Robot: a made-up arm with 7 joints. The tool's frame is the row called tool. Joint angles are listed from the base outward.
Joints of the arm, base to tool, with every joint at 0 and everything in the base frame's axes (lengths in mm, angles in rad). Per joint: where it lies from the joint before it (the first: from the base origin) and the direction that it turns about. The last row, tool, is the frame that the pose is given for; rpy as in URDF.
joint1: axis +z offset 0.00 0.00 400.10
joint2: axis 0 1 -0.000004 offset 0.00 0.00 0.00
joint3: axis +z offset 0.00 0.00 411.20
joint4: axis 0 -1 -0.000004 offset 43.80 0.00 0.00
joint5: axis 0 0.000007 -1 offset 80.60 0.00 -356.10
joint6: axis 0 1 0.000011 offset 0.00 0.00 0.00
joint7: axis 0 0.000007 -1 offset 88.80 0.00 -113.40
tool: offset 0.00 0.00 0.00 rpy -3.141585 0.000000 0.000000
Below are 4 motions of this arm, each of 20 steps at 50 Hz.
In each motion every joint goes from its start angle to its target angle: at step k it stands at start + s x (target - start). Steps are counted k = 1, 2, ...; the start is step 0. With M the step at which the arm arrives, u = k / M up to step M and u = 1 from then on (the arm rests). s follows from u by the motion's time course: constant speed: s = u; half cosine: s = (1 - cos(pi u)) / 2; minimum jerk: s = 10 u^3 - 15 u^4 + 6 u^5.
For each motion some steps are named. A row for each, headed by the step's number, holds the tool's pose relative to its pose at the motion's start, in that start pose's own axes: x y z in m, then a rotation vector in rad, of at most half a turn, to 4 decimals.
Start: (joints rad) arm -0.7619 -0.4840 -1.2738 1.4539 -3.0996 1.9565 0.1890
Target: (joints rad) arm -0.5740 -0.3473 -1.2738 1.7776 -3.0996 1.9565 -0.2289
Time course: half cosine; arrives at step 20
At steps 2, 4, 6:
2: 0.0015 0.0032 0.0016 -0.0022 -0.0044 -0.0054
4: 0.0056 0.0128 0.0063 -0.0080 -0.0175 -0.0210
6: 0.0116 0.0279 0.0135 -0.0156 -0.0384 -0.0451

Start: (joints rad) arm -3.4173 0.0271 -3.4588 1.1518 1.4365 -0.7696 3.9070
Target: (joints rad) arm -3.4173 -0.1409 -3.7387 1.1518 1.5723 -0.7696 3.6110
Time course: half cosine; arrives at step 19
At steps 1, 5, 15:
1: -0.0006 -0.0002 0.0006 0.0002 -0.0026 -0.0020
5: -0.0140 -0.0048 0.0145 0.0048 -0.0606 -0.0462
15: -0.0822 -0.0200 0.0646 0.0369 -0.3307 -0.2526

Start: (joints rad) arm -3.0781 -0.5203 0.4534 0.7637 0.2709 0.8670 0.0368
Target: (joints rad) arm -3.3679 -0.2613 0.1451 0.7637 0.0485 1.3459 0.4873
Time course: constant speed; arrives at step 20
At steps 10, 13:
10: -0.0049 0.1262 0.0502 -0.1054 -0.3252 0.4643
13: -0.0159 0.1627 0.0620 -0.1403 -0.4241 0.6046

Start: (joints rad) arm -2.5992 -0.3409 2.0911 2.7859 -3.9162 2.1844 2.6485
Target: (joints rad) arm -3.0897 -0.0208 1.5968 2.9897 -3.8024 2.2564 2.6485
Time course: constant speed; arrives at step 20
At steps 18, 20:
18: -0.0100 0.2050 -0.0377 0.8083 0.2576 0.0016
20: -0.0103 0.2215 -0.0311 0.8958 0.2911 0.0178

